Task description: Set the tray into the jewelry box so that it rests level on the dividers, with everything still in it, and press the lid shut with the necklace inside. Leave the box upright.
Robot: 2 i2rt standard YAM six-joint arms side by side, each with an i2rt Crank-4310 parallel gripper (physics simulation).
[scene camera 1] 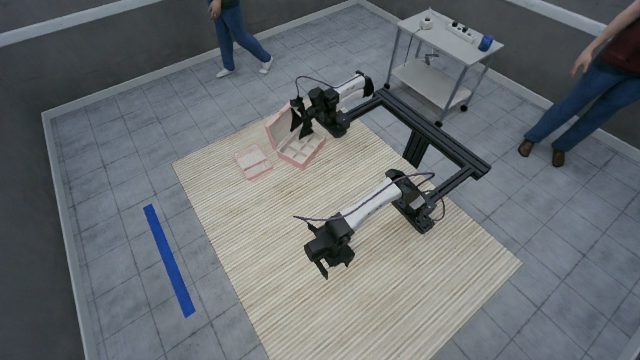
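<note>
The pink jewelry box stands upright on the mat at the upper middle, with its pale divided inside facing up. Its lid is raised, on the box's left side. The pink tray lies flat on the mat to the left of the box, apart from it; its contents are too small to make out. My right gripper is open, with its fingers pointing down over the box beside the raised lid. My left gripper is open, low over the mat, well below the box in the picture. I cannot make out the necklace.
A striped straw mat lies under both arms. A black frame joins the arm bases at the right. Beyond it stands a cart. A blue strip lies on the floor at the left. Two people stand near the walls.
</note>
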